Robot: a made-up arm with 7 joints.
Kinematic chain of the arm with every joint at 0, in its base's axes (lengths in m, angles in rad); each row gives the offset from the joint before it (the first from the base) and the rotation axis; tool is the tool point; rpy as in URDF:
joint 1: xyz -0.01 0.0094 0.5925 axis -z
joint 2: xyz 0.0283 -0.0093 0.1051 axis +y
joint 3: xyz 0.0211 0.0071 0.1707 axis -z
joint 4: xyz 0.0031 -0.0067 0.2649 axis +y
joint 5: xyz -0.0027 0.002 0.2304 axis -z
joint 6: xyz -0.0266 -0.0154 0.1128 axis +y
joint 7: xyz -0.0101 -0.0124 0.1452 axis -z
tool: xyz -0.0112 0.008 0.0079 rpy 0 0 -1.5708
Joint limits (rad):
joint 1: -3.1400..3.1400
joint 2: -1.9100..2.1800
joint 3: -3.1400..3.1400
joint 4: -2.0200..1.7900
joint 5: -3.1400..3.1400
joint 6: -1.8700..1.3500
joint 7: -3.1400..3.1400
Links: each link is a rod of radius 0.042 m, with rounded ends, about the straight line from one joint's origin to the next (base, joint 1, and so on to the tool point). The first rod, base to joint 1, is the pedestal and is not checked.
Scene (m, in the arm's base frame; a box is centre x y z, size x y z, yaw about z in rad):
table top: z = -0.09
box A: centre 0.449 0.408 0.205 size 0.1 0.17 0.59 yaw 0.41
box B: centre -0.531 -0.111 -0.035 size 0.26 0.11 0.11 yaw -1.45
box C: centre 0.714 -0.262 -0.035 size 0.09 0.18 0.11 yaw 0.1
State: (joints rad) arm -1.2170 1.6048 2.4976 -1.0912 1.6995 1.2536 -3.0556
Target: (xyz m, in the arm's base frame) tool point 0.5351 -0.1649 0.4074
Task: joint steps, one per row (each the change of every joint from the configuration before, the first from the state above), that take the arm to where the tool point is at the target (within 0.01 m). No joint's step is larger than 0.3 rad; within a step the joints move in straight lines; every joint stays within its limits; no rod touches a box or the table.
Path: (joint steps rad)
1: 0.1723 0.1242 0.2002 -0.1490 0.1066 -0.0626 -0.0281
2: 0.1723 0.1243 0.2001 -0.1491 0.1066 -0.0627 -0.0282
3: 0.1722 0.1242 0.2002 -0.1490 0.1065 -0.0626 -0.0281
4: 0.2964 -0.1594 0.0105 0.0601 -0.0074 0.0686 0.0238
5: 0.2963 -0.1594 0.0105 0.0602 -0.0074 0.0687 0.0238
6: 0.2964 -0.1594 0.0104 0.0601 -0.0074 0.0686 0.0238
7: 0.2963 -0.1595 0.0105 0.0602 -0.0074 0.0686 0.0238

